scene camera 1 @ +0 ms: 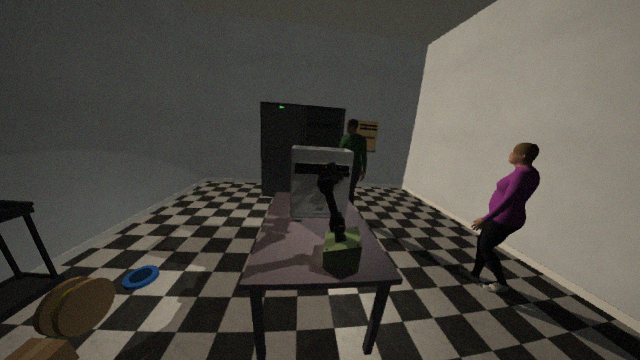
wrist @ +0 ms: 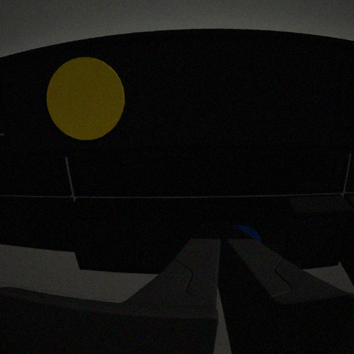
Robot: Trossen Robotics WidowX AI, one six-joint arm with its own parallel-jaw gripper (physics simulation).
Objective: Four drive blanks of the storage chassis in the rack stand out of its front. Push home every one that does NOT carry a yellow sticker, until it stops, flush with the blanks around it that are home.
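Pixels of known places: arm's base, origin of its link: (scene camera 1: 340,238).
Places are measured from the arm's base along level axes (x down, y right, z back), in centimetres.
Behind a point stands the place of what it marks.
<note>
The storage chassis (scene camera 1: 321,156) @(x -41.1, y -15.3, z -48.3 cm) is a dark band high on the front of a pale rack housing (scene camera 1: 305,200) @(x -2.8, y -26.2, z -46.9 cm). In the wrist view, a yellow sticker (wrist: 85,98) sits on a very dark blank in the upper part. Below a thin pale line, a dark blank (wrist: 150,250) carries a blue sticker (wrist: 248,232), partly hidden behind the right fingertip. My gripper (wrist: 214,233) is shut and empty, its tips in front of this lower blank beside the blue sticker. Whether they touch it cannot be told. In the scene view the arm hides part of the chassis's right side; how far each blank stands out cannot be told.
The arm's green base block (scene camera 1: 342,252) @(x 1.5, y 0.4, z 10.5 cm) stands on the table (scene camera 1: 285,265) @(x 13.7, y -30.6, z 10.3 cm). A dark cabinet (scene camera 1: 280,150) and a person in green (scene camera 1: 356,147) are behind the housing. A person in purple (scene camera 1: 517,195) stands at the right. A blue ring (scene camera 1: 128,284) lies on the floor.
</note>
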